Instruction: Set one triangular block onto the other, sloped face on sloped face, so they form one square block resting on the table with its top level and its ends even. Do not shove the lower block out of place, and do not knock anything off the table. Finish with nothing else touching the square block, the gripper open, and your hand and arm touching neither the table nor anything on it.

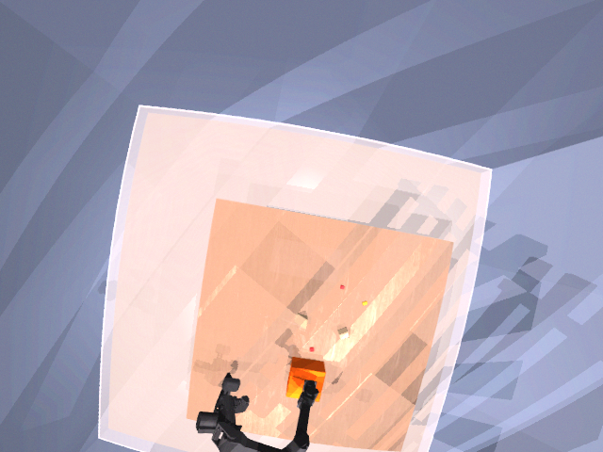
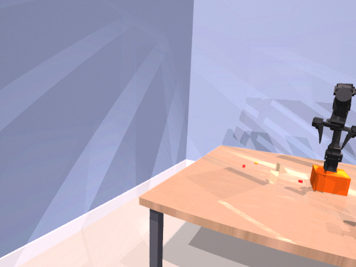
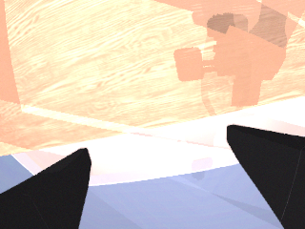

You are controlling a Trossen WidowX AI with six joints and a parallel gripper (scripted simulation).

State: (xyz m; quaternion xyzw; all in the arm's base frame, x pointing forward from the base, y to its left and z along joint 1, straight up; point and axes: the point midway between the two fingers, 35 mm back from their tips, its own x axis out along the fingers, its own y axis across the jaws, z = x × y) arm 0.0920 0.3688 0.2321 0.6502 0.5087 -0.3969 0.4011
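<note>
The tan triangular block is 210 mm ahead of my gripper tip, 290 mm to the right of it and 280 mm below it. From my gripper tip the other things lie so: small orange cube: 350 mm ahead, 590 mm to the right, 300 mm below.
</note>
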